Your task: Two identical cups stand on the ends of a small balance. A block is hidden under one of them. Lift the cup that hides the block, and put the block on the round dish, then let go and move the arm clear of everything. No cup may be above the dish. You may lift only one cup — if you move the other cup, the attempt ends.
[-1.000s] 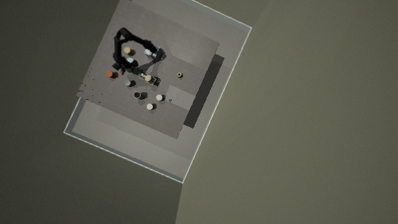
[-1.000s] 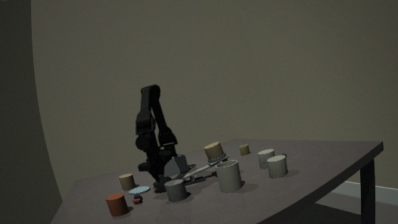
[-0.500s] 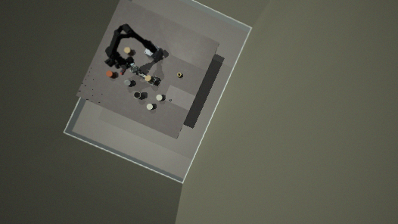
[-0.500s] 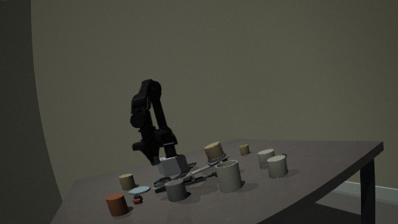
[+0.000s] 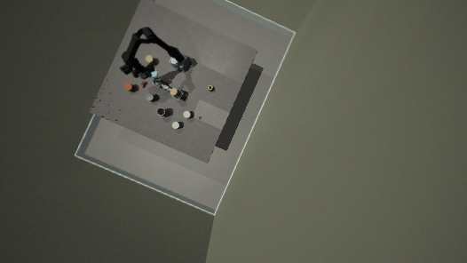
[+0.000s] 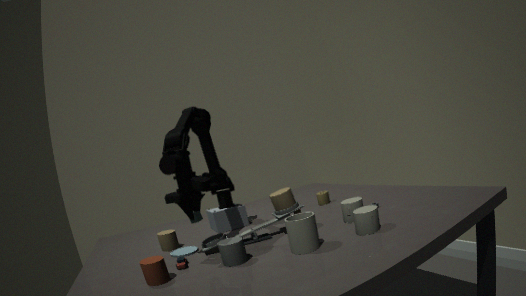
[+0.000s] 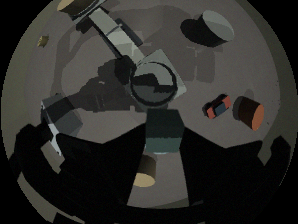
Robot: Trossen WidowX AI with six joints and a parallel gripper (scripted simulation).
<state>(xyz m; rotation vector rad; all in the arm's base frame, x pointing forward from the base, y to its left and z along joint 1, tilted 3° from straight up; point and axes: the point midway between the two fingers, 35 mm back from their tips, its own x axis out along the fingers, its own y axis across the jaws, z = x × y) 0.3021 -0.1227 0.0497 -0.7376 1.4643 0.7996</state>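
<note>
The light blue round dish lies 110 mm below my gripper tip, 70 mm to the right of it and 40 mm behind it. From my gripper tip the other things lie so: grey cup (180 mm ahead, 100 mm to the left, 80 mm below); red piece (110 mm ahead, 100 mm below, 70 mm to the right); teal block (10 mm above).
</note>
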